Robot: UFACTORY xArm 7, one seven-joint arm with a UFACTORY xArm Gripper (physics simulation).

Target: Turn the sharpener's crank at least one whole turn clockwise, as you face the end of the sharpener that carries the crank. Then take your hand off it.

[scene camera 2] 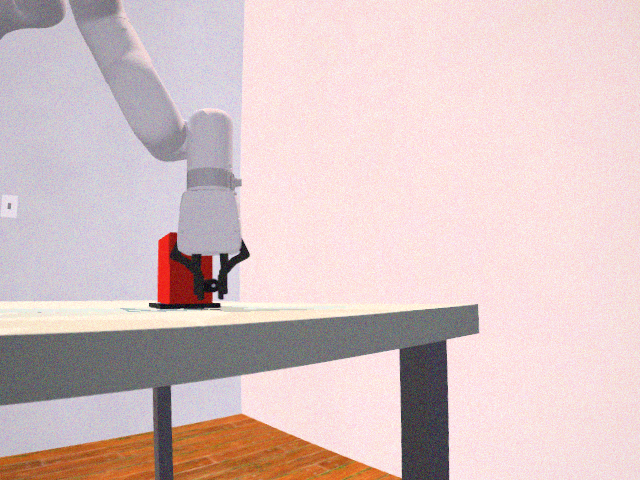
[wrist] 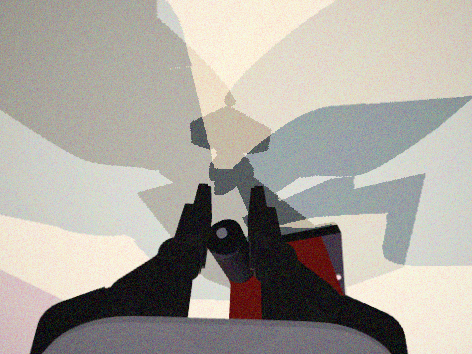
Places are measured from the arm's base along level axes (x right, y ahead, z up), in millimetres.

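Where they show: gripper, fingertip midpoint: (scene camera 2: 211,299) (wrist: 230,202).
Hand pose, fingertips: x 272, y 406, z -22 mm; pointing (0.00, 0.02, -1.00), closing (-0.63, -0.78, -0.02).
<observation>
After its pixels a point has its place.
The red sharpener (scene camera 2: 166,276) @(x 171, y 382, z 17 mm) (wrist: 312,254) @(x 201, y 383, z -15 mm) stands upright on its thin black base (scene camera 2: 162,305) @(x 195, y 362, z -31 mm). My gripper (scene camera 2: 210,292) @(x 272, y 406, z -22 mm) (wrist: 230,202) @(x 272, y 406, z -22 mm) points down in front of the sharpener's end, low and toward its right side in the scene view. It is shut on the crank's dark round handle (scene camera 2: 212,285) @(x 272, y 409, z 0 mm) (wrist: 226,239) @(x 270, y 408, z 4 mm), which sits between the two black fingers, a little above the table. The crank's arm is hidden behind the fingers and handle. The gripper body covers part of the sharpener's upper half in the scene view.
The sharpener stands on a pale table (scene camera 2: 361,314) @(x 571, y 391, z -37 mm) with a grey edge. The table's right corner lies to the right of the gripper. Shadows of the arm and gripper fall on the table top in the wrist view. Walls stand behind and to the right.
</observation>
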